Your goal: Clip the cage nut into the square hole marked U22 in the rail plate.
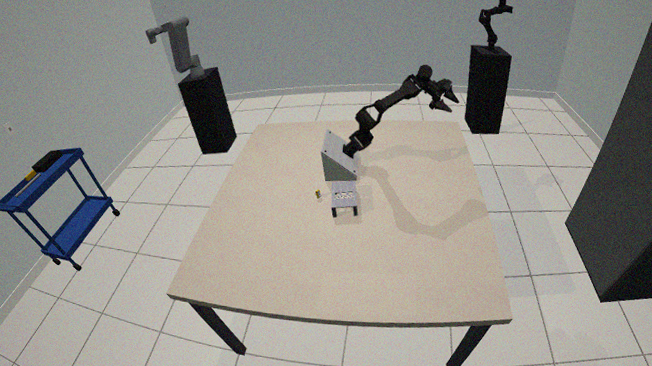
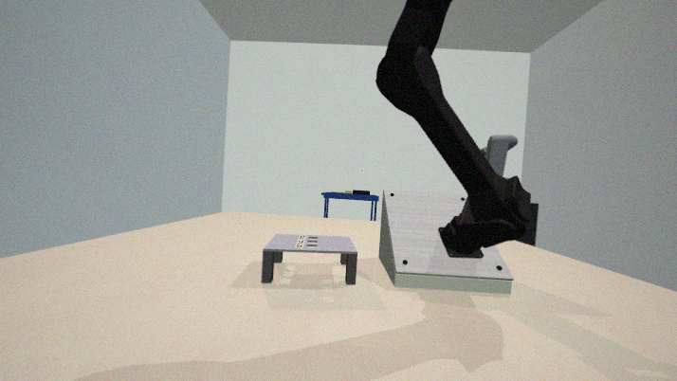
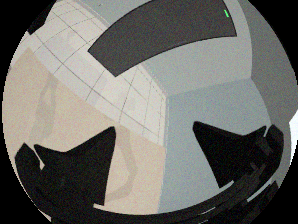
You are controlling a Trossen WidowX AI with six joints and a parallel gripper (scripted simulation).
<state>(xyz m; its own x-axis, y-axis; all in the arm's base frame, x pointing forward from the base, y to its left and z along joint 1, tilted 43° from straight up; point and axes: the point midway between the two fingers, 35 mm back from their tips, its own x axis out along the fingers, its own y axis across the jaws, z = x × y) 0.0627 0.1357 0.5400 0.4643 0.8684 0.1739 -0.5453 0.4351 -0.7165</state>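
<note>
Right now the cage nut is 62 cm to the right of my gripper tip, 33 cm below it and 16 cm ahead of it.
</note>
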